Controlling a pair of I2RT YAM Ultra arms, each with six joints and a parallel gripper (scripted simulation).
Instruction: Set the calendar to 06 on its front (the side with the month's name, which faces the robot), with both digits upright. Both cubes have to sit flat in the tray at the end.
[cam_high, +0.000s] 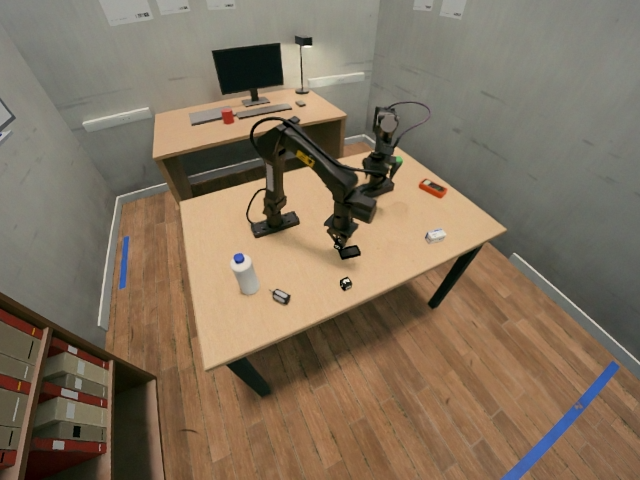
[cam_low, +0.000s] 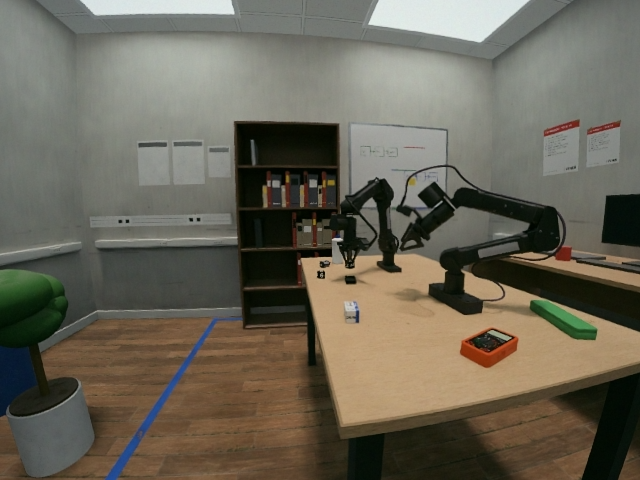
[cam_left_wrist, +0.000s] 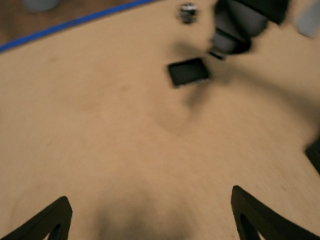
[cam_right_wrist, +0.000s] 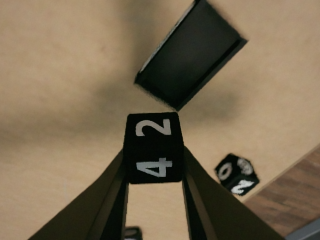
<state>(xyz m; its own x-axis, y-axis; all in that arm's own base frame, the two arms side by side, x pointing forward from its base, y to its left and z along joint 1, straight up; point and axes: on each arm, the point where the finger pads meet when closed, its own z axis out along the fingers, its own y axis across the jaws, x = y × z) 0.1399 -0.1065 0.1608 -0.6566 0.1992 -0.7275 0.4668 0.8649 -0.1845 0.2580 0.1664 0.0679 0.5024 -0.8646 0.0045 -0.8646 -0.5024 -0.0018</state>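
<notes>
The black calendar tray lies 7 cm below my right hand, 4 cm to the left of it and 1 cm ahead of it. The rest, counted from my right hand: orange meter 63 cm to the left, 14 cm behind, 6 cm below.
</notes>
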